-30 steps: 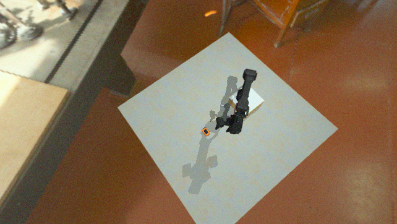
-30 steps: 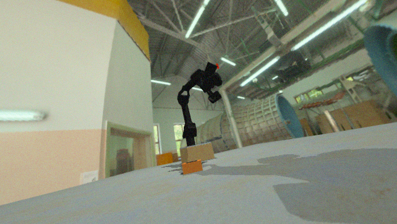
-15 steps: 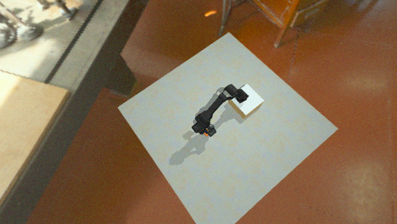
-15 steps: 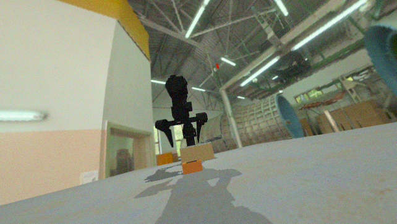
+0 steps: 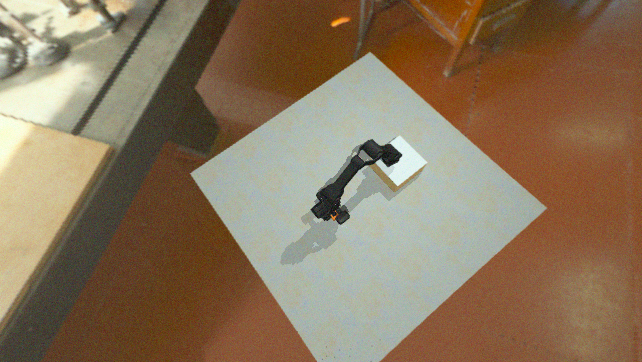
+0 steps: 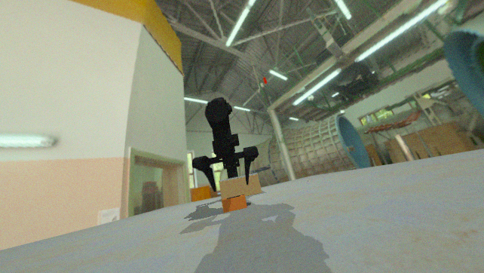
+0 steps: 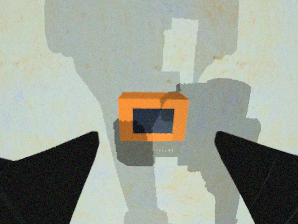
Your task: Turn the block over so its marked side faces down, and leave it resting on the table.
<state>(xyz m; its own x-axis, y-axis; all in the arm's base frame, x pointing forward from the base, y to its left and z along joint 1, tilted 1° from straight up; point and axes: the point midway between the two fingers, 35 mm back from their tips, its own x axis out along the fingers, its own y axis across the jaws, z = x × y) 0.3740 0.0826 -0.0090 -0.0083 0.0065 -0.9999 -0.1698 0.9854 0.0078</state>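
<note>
The orange block lies 30 mm below my gripper tip.
</note>
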